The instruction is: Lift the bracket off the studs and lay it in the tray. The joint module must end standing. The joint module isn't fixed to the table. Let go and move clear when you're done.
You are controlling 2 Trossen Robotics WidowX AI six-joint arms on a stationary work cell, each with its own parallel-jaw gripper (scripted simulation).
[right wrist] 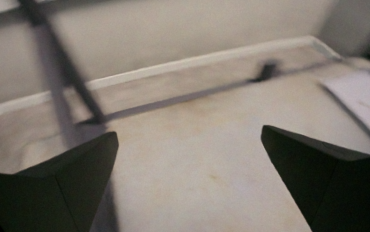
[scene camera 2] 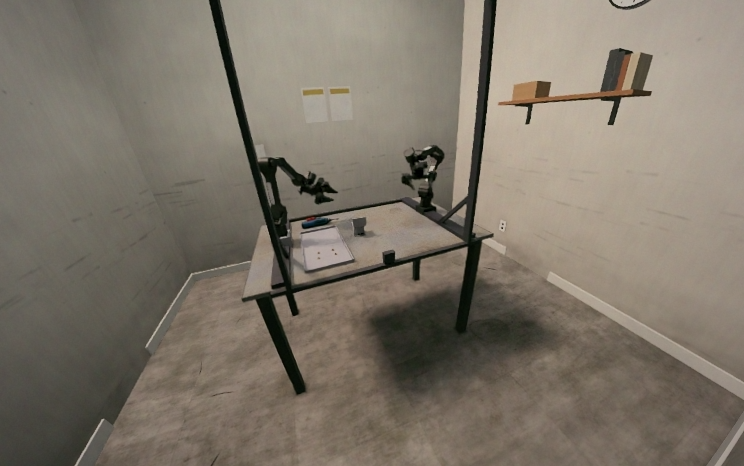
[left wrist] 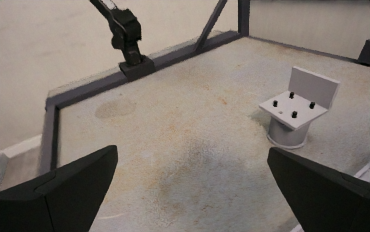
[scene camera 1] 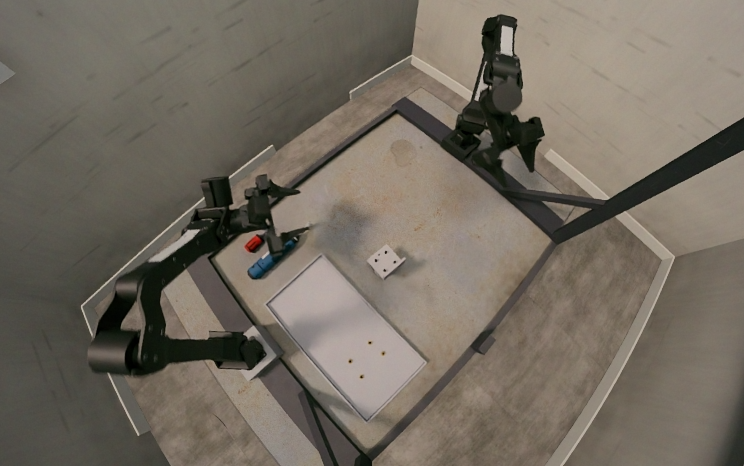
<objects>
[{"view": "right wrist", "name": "right gripper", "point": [191, 135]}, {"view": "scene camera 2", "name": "flat white tray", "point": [323, 240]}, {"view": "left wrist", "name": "left gripper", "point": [194, 153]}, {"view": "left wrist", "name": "white L-shaped bracket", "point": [307, 86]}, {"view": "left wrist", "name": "joint module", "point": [278, 134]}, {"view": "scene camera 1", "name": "left gripper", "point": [305, 210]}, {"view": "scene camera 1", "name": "right gripper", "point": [517, 179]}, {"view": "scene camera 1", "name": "flat white tray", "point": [330, 322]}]
</objects>
